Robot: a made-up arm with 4 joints. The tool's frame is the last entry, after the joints.
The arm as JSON. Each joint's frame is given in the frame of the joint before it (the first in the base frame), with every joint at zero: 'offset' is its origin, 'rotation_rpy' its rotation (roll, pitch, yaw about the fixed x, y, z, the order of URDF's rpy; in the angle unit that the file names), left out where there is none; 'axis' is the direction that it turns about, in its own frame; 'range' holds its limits. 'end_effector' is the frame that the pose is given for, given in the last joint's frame.
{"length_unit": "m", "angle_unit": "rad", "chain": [
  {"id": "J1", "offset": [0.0, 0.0, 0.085], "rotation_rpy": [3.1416, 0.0, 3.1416], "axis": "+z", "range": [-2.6, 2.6]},
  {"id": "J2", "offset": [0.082, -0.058, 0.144], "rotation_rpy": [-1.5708, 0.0, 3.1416], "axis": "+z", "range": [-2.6, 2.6]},
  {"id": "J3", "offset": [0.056, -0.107, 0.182], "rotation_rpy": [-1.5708, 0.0, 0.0], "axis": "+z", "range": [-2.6, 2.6]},
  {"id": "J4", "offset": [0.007, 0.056, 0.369], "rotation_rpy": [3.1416, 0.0, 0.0], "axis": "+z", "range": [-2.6, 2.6]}
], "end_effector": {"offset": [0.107, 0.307, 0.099], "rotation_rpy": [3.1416, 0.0, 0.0]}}
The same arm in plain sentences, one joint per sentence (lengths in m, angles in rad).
The arm has four revolute joints in a row. What follows holds with every joint at zero, and every direction is one of the base frame's. Joint 1 lies 0.085 m along +z from the base frame's origin and turns about -z, from -2.6 to 2.6 rad. Joint 2 lies 0.082 m along -x and 0.058 m along -y and 0.144 m along -z from joint 1 and turns about -y, from -2.6 to 2.6 rad. Joint 3 lies 0.056 m along +x and 0.182 m along -y and 0.107 m along -z from joint 2 and turns about +z, from -2.6 to 2.6 rad. Joint 4 lies 0.007 m along +x and 0.056 m along +y and 0.369 m along +z from joint 3 and turns about -z, from -2.6 to 2.6 rad. The tool frame, which is the frame that the pose is given for, lies 0.107 m along +x and 0.307 m along -y and 0.099 m along -z from joint 4; its axes are parallel to the base frame's.
